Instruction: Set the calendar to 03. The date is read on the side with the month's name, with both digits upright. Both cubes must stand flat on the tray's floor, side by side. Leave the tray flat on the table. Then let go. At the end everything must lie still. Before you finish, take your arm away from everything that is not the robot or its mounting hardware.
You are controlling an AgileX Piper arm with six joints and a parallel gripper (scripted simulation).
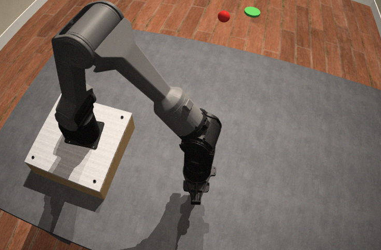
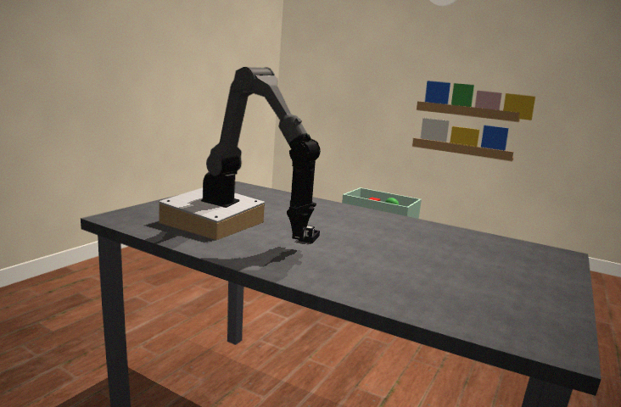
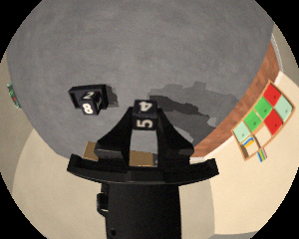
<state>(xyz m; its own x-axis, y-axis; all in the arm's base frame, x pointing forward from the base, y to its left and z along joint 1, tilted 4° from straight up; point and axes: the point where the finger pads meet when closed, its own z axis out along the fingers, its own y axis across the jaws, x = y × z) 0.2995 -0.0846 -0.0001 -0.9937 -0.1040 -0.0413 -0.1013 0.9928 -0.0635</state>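
My hand is 11 cm to the right of the dark tray, 4 cm above it and 1 cm past it. The rest, counted from my hand: black cube: right at my hand.
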